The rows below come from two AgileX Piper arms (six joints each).
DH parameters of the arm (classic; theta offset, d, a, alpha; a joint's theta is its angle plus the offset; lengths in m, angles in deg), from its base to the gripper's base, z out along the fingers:
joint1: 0 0.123 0 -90
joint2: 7.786 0 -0.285 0
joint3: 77.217 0 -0.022 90
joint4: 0 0.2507 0 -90
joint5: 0 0 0 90
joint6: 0 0.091 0 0
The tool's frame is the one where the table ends.
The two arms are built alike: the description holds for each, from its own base.
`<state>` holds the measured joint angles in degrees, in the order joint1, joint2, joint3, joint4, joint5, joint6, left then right.
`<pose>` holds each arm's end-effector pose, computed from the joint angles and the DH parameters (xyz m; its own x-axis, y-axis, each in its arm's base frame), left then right.
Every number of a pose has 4 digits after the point.
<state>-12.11 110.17 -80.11 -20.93 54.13 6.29 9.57 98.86 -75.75 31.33 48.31 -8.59</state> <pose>0.3750 -0.1074 0.2035 -0.9771 0.1015 -0.1870 0.1560 0.9395 -0.3049 0.3553 0.0957 0.2650 -0.9237 0.0617 -0.3782 -0.1219 0.8883 0.4427</pose>
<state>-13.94 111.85 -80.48 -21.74 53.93 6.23 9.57 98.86 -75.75 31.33 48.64 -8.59</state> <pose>0.3748 -0.1211 0.1941 -0.9784 0.1233 -0.1662 0.1713 0.9333 -0.3157 0.3548 0.0958 0.2649 -0.9257 0.0591 -0.3735 -0.1222 0.8880 0.4434</pose>
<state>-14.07 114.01 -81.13 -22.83 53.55 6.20 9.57 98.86 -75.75 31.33 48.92 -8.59</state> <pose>0.3794 -0.1244 0.1825 -0.9831 0.1128 -0.1442 0.1551 0.9314 -0.3293 0.3544 0.0959 0.2647 -0.9275 0.0569 -0.3696 -0.1225 0.8876 0.4440</pose>
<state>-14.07 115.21 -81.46 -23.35 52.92 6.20 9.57 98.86 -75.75 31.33 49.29 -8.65</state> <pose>0.3826 -0.1255 0.1759 -0.9849 0.1041 -0.1385 0.1455 0.9311 -0.3345 0.3538 0.0960 0.2646 -0.9296 0.0530 -0.3648 -0.1238 0.8872 0.4444</pose>
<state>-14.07 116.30 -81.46 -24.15 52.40 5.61 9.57 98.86 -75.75 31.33 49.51 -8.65</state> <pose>0.3843 -0.1267 0.1687 -0.9889 0.0837 -0.1229 0.1216 0.9309 -0.3445 0.3535 0.0961 0.2645 -0.9309 0.0513 -0.3617 -0.1240 0.8870 0.4449</pose>
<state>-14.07 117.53 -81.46 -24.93 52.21 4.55 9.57 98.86 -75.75 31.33 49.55 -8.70</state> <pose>0.3854 -0.1278 0.1604 -0.9937 0.0578 -0.0965 0.0885 0.9309 -0.3545 0.3534 0.0961 0.2645 -0.9310 0.0502 -0.3616 -0.1249 0.8870 0.4446</pose>
